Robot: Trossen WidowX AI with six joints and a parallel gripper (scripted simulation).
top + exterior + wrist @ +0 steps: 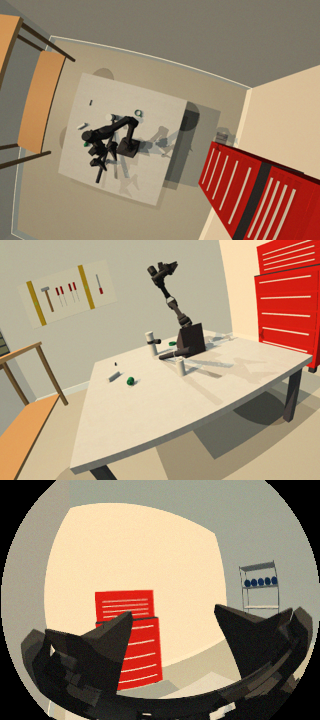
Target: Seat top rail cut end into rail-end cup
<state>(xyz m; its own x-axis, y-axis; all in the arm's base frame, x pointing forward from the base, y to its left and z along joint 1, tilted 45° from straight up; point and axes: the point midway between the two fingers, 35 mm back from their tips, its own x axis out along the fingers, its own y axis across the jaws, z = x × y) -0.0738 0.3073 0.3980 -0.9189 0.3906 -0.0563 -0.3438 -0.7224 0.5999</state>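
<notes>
The dark cup is 28 cm ahead of my gripper tip, 10 cm to the right of it and 56 cm below it. The rest, counted from my gripper tip: short white tube (67 cm ahead, 11 cm to the left, 66 cm below); then green ring (11 cm ahead, 30 cm to the right, 67 cm below); then green rail-end cup (53 cm ahead, 29 cm to the left, 66 cm below).
</notes>
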